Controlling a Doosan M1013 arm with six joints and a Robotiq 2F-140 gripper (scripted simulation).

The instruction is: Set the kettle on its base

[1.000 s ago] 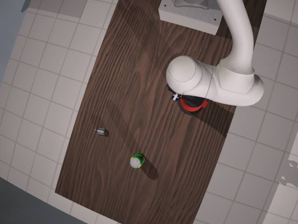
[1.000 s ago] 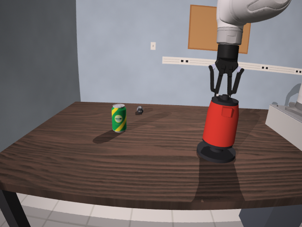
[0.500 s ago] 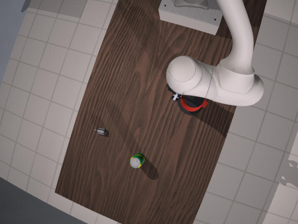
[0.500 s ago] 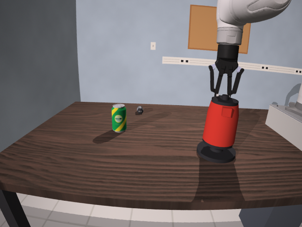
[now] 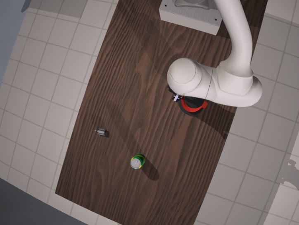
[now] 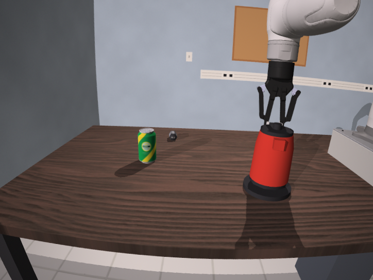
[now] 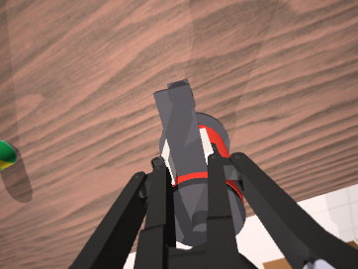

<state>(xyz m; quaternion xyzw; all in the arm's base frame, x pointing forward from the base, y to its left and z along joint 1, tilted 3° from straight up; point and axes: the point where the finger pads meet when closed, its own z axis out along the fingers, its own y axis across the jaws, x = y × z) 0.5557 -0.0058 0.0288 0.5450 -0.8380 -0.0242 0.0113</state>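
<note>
Now: hand 5 cm above the red kettle, 3 cm to the right of it and 1 cm short of it. From my hand the other things lie so: round black base (15 cm below, 6 cm to the left, 3 cm ahead).
</note>
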